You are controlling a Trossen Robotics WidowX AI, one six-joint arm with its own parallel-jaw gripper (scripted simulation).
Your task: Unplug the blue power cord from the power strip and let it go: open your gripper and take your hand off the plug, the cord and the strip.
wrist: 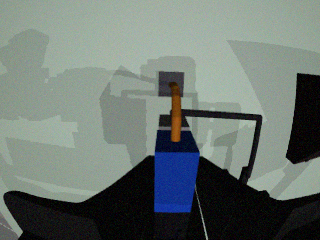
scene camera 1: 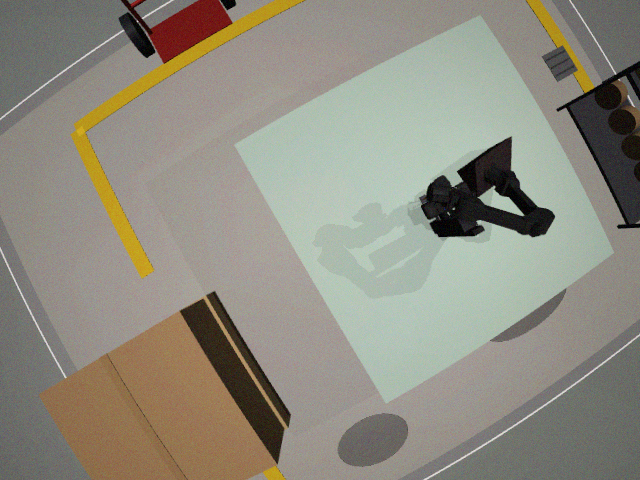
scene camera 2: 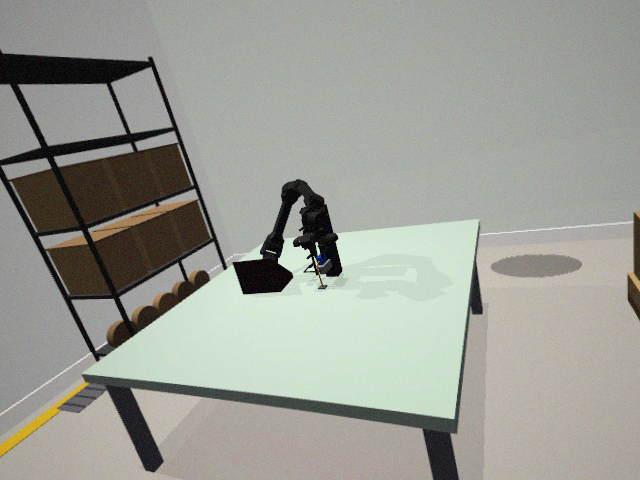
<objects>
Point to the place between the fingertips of my gripper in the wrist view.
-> At 175, 162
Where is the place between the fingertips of my gripper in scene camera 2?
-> At 320, 258
</objects>
